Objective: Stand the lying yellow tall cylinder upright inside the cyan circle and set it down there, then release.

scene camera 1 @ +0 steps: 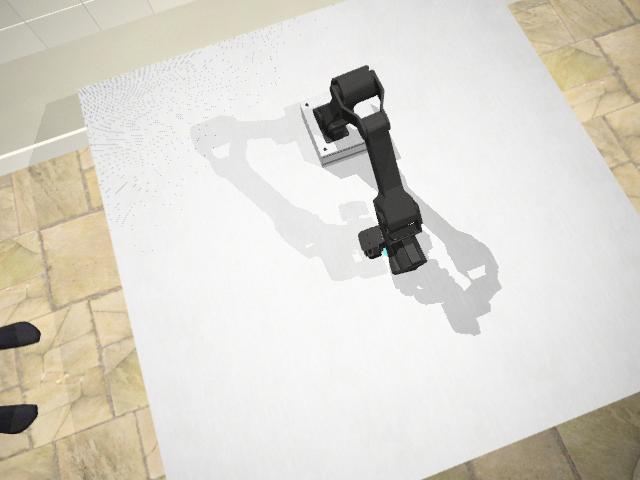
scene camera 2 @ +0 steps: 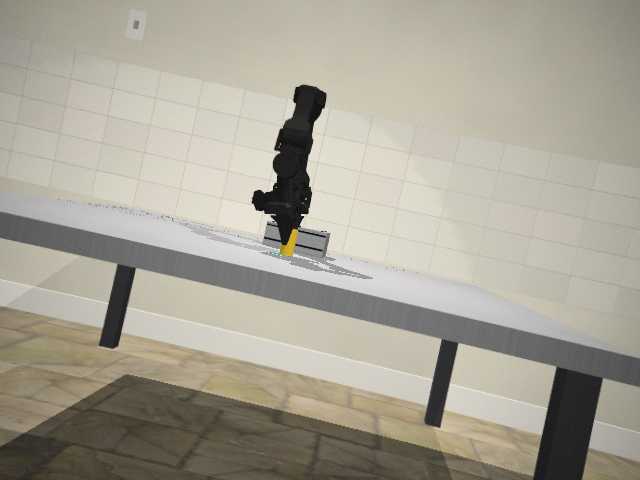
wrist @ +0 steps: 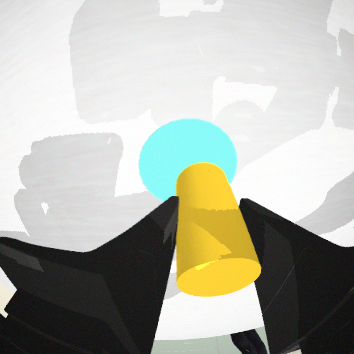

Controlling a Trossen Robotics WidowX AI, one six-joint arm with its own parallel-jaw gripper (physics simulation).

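Where they show: gripper, fingertip midpoint: (scene camera 2: 286,244) (wrist: 208,204); arm's base at its link origin: (scene camera 1: 333,129).
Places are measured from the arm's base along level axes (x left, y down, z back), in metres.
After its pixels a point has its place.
The yellow tall cylinder (scene camera 2: 288,249) {x 0.045, y 0.054, z -0.345 m} (wrist: 212,232) {x 0.024, y 0.016, z -0.331 m} is roughly upright between the fingers, its upper end facing the wrist camera. My gripper (scene camera 2: 289,239) {x 0.036, y 0.045, z -0.328 m} (wrist: 208,204) {x 0.036, y 0.045, z -0.328 m} is shut on it, one finger on each side. The cyan circle (scene camera 1: 385,252) {x 0.003, y 0.069, z -0.342 m} (scene camera 2: 272,253) {x 0.010, y 0.069, z -0.347 m} (wrist: 172,150) {x 0.014, y 0.069, z -0.344 m} lies flat on the table. In the wrist view the cylinder's far, lower end overlaps the lower right part of the circle. Whether its base touches the table, or lies wholly inside the circle, I cannot tell. In scene camera 1 the arm hides the cylinder and most of the circle.
The arm's grey base block (scene camera 1: 343,153) {x 0.003, y 0.027, z -0.062 m} (scene camera 2: 312,242) {x 0.081, y 0.033, z -0.064 m} stands on the white table (scene camera 1: 258,361) {x -0.387, y 0.070, z -0.476 m} (scene camera 2: 413,294) {x 0.318, y 0.070, z -0.648 m}, behind the gripper in scene camera 2. The arm (scene camera 1: 385,160) {x -0.002, y -0.307, z -0.269 m} (scene camera 2: 297,126) {x 0.004, y -0.233, z -0.350 m} reaches out from it, and its shadows fall across the table around the circle.
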